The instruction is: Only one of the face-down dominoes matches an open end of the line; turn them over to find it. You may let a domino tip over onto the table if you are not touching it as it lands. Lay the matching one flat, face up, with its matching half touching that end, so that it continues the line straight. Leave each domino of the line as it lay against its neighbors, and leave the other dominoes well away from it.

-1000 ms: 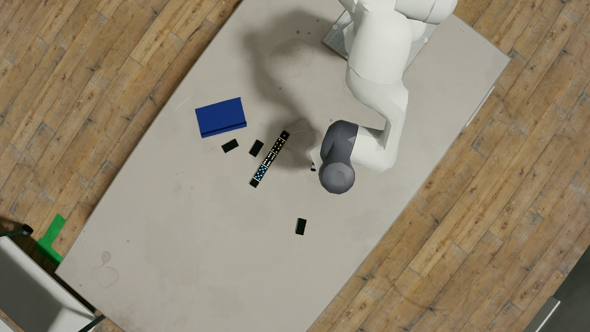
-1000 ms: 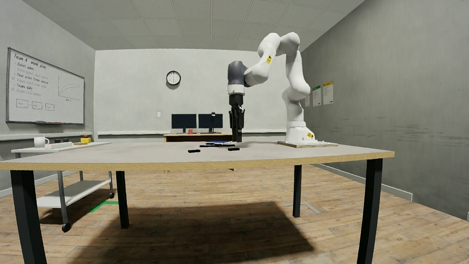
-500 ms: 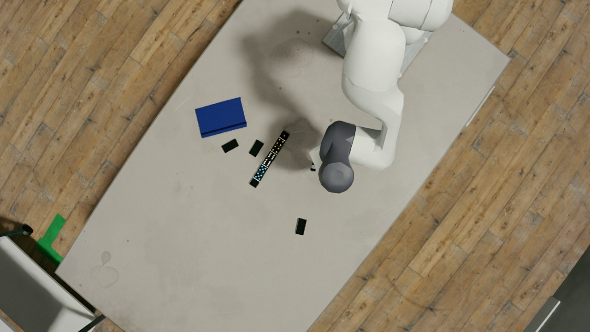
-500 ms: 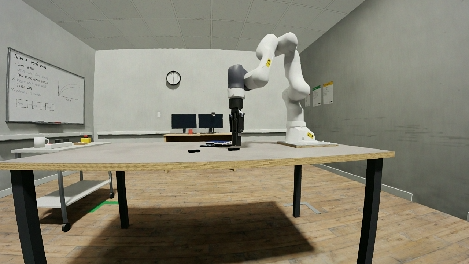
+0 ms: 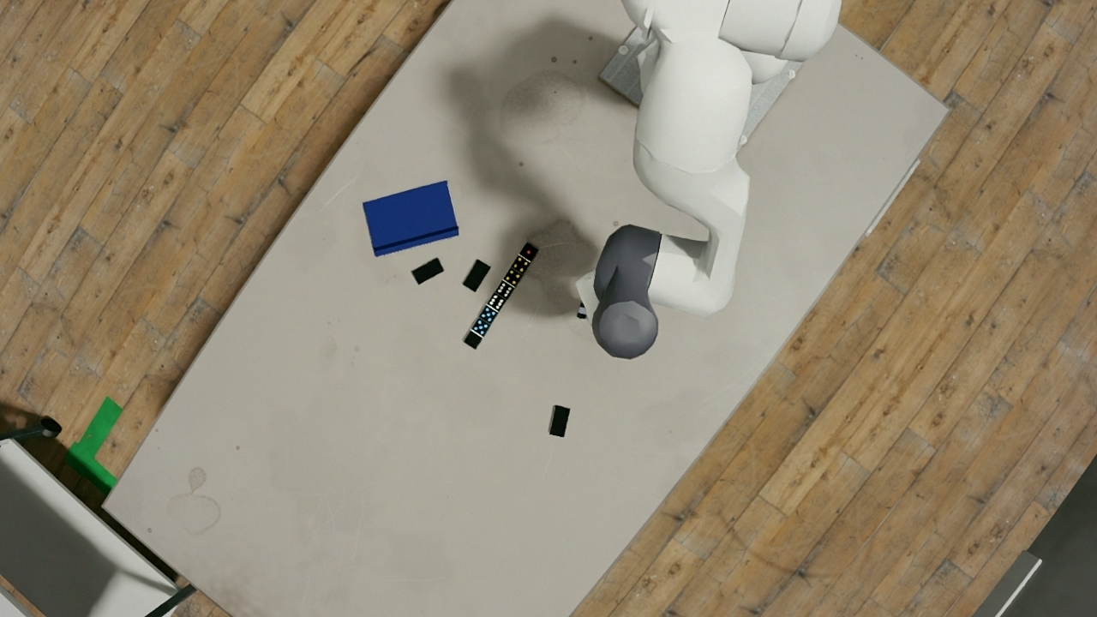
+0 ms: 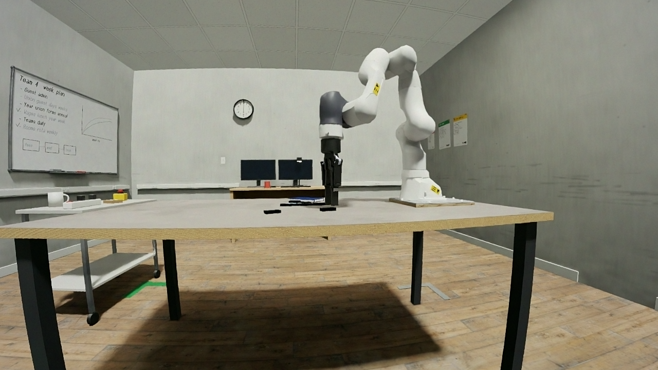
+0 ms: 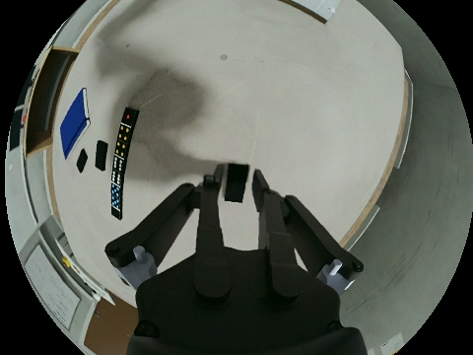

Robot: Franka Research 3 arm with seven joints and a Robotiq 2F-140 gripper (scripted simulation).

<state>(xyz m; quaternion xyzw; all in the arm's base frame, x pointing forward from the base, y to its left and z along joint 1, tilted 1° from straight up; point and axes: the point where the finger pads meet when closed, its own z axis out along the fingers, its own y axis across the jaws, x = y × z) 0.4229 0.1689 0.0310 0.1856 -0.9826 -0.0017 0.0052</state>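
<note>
My hand is 5 cm above the domino, 1 cm to the right of it and 1 cm short of it. Also, from my hand: blue book: 42 cm to the right, 9 cm ahead, 4 cm below.
</note>
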